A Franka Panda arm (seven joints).
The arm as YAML. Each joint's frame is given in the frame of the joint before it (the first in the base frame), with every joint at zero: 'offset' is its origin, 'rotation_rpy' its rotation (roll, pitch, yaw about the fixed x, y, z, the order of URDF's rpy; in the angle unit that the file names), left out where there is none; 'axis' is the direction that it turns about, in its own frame. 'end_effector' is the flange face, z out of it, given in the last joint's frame.
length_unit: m
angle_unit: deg
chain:
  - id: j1
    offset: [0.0, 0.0, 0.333]
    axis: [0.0, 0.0, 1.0]
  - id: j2
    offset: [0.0, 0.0, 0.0]
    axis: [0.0, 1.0, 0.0]
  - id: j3
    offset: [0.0, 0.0, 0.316]
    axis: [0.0, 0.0, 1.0]
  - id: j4
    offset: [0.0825, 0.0, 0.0]
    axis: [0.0, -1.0, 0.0]
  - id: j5
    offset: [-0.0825, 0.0, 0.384]
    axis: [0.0, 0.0, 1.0]
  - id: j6
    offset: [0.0, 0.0, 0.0]
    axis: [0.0, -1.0, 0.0]
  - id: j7
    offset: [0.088, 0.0, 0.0]
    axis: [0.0, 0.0, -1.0]
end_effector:
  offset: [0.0, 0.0, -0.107]
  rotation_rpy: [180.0, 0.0, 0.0]
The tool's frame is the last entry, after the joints.
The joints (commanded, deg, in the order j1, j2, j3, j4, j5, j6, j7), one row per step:
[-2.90, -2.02, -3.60, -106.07, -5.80, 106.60, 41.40]
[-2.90, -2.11, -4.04, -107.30, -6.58, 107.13, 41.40]
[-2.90, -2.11, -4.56, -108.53, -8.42, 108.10, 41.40]
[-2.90, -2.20, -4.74, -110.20, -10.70, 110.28, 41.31]
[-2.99, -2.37, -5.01, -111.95, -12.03, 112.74, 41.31]
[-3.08, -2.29, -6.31, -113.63, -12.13, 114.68, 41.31]
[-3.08, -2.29, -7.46, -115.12, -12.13, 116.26, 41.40]
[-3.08, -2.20, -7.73, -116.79, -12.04, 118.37, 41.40]
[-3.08, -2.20, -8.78, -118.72, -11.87, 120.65, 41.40]
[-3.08, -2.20, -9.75, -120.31, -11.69, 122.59, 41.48]
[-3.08, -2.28, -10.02, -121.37, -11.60, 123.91, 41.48]
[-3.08, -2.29, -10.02, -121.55, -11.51, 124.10, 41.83]
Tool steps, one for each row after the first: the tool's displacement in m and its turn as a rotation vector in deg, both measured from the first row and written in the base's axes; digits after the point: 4 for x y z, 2 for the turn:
[-0.0026, -0.0050, -0.0086, -0.64, 0.69, -0.19]
[-0.0045, -0.0120, -0.0172, -2.31, 1.17, -0.09]
[-0.0052, -0.0158, -0.0265, -4.44, 0.87, 0.81]
[-0.0064, -0.0197, -0.0355, -5.63, 0.18, 1.30]
[-0.0096, -0.0320, -0.0473, -5.55, 0.08, 0.32]
[-0.0132, -0.0420, -0.0574, -5.39, 0.03, -0.61]
[-0.0148, -0.0431, -0.0689, -5.19, -0.33, -0.53]
[-0.0192, -0.0513, -0.0814, -4.86, -0.66, -1.25]
[-0.0233, -0.0588, -0.0915, -4.55, -1.02, -2.05]
[-0.0255, -0.0602, -0.0973, -4.39, -1.37, -2.14]
[-0.0259, -0.0600, -0.0984, -4.28, -1.45, -2.50]

